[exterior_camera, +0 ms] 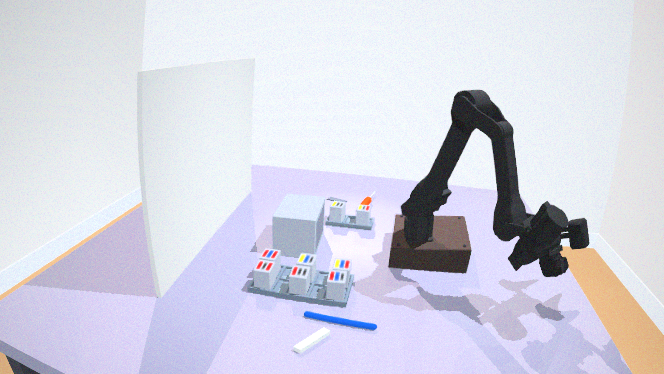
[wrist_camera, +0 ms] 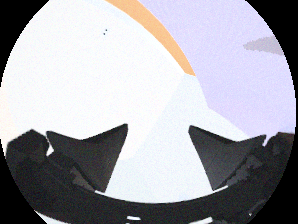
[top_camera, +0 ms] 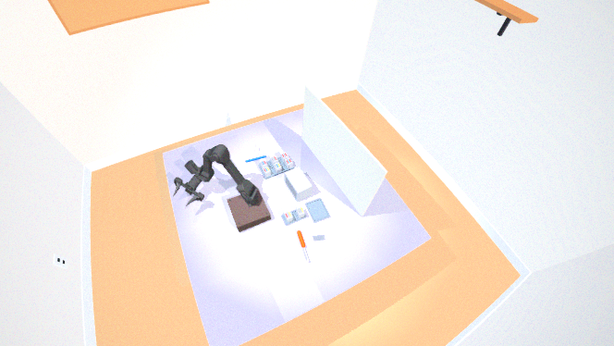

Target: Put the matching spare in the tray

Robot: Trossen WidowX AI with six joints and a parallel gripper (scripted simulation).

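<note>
Right now the white spare is 680 mm ahead of my gripper tip, 110 mm below it and 60 mm to the left of it. Round my gripper tip: grey mounted unit (640 mm ahead, 160 mm to the right, 100 mm below); then rack (520 mm ahead, 320 mm to the right, 140 mm below); then blue pen (520 mm ahead, 160 mm to the left, 150 mm below).
</note>
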